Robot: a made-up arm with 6 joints. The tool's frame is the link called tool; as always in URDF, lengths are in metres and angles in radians. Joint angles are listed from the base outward.
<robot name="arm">
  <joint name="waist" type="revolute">
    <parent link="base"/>
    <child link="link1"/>
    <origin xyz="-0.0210 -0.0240 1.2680"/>
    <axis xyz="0 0 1"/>
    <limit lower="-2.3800" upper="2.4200"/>
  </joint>
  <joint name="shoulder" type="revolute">
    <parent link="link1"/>
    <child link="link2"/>
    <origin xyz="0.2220 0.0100 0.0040"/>
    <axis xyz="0 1 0"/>
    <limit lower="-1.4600" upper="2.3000"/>
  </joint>
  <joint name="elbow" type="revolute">
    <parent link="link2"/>
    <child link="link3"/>
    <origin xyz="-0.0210 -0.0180 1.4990"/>
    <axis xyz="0 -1 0"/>
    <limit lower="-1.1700" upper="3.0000"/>
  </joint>
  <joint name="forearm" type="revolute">
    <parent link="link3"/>
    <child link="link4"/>
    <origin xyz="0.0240 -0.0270 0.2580"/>
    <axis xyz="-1 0 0"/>
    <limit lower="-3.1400" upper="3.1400"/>
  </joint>
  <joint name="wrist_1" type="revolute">
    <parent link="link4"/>
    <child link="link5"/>
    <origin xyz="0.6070 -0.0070 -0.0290"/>
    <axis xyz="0 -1 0"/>
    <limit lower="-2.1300" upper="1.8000"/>
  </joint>
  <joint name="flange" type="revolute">
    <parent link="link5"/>
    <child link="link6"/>
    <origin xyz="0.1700 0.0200 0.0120"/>
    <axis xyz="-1 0 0"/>
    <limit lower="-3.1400" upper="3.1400"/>
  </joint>
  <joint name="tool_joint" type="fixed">
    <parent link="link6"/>
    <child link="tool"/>
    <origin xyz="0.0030 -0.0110 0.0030" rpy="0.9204 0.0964 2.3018"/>
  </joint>
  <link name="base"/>
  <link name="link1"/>
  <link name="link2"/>
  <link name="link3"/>
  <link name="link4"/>
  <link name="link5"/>
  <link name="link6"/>
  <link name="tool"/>
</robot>
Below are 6 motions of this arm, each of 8 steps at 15 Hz.
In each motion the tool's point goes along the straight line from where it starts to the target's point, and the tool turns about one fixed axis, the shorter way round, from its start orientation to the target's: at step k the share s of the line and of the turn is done. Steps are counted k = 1, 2, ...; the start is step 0. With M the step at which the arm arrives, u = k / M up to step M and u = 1 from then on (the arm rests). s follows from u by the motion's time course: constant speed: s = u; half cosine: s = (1 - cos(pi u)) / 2; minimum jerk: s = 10 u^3 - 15 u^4 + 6 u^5.
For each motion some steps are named. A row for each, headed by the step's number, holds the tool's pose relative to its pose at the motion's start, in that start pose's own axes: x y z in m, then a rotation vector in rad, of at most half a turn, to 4 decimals.
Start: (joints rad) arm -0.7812 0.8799 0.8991 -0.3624 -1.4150 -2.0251
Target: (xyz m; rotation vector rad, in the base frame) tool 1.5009 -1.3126 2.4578 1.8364 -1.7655 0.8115
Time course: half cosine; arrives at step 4
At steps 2, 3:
2: 0.0043 -0.0135 -0.0827 0.1216 0.0313 0.0339
3: 0.0073 -0.0231 -0.1411 0.2076 0.0535 0.0579

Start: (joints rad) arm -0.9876 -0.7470 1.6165 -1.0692 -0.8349 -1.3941
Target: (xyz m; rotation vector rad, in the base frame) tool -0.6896 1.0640 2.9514 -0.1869 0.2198 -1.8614
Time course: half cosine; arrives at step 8
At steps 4, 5, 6, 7, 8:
4: -0.0713 0.1095 0.0676 -0.2860 -0.2361 0.6364
5: -0.0986 0.1514 0.0935 -0.3954 -0.3264 0.8800
6: -0.1217 0.1869 0.1154 -0.4882 -0.4030 1.0864
7: -0.1372 0.2106 0.1301 -0.5502 -0.4542 1.2244
8: -0.1426 0.2189 0.1352 -0.5720 -0.4722 1.2728

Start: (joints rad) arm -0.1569 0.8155 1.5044 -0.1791 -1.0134 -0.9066
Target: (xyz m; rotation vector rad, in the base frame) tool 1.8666 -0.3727 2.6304 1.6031 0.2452 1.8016
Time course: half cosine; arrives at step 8
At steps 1, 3, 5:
1: -0.0093 -0.0016 -0.0011 0.0064 -0.0144 -0.0121
3: -0.0751 -0.0130 -0.0089 0.0520 -0.1169 -0.0984
5: -0.1682 -0.0291 -0.0199 0.1164 -0.2617 -0.2204

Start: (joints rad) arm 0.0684 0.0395 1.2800 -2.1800 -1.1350 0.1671
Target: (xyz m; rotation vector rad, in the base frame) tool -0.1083 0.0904 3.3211 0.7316 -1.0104 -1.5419
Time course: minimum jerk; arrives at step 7
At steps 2, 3, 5, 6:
2: 0.0260 -0.0379 -0.0167 0.1044 -0.0278 0.0643
3: 0.0661 -0.0964 -0.0424 0.2654 -0.0706 0.1635
5: 0.1537 -0.2241 -0.0985 0.6169 -0.1642 0.3800
6: 0.1755 -0.2559 -0.1125 0.7045 -0.1875 0.4340

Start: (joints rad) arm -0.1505 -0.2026 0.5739 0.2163 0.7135 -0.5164
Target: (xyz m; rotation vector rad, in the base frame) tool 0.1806 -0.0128 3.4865 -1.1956 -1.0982 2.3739
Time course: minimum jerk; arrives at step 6
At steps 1, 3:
1: 0.0019 -0.0010 0.0002 -0.0343 -0.0188 0.0065
3: 0.0269 -0.0140 0.0030 -0.4835 -0.2644 0.0921

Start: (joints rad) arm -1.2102 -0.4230 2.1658 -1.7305 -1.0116 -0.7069
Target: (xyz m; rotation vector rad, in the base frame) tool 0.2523 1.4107 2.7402 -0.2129 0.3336 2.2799
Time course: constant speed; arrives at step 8
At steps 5, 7, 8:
5: -0.3239 -0.2228 0.0337 -0.2970 -0.3808 -0.3794
7: -0.4535 -0.3119 0.0471 -0.4157 -0.5332 -0.5312
8: -0.5183 -0.3565 0.0539 -0.4751 -0.6093 -0.6071

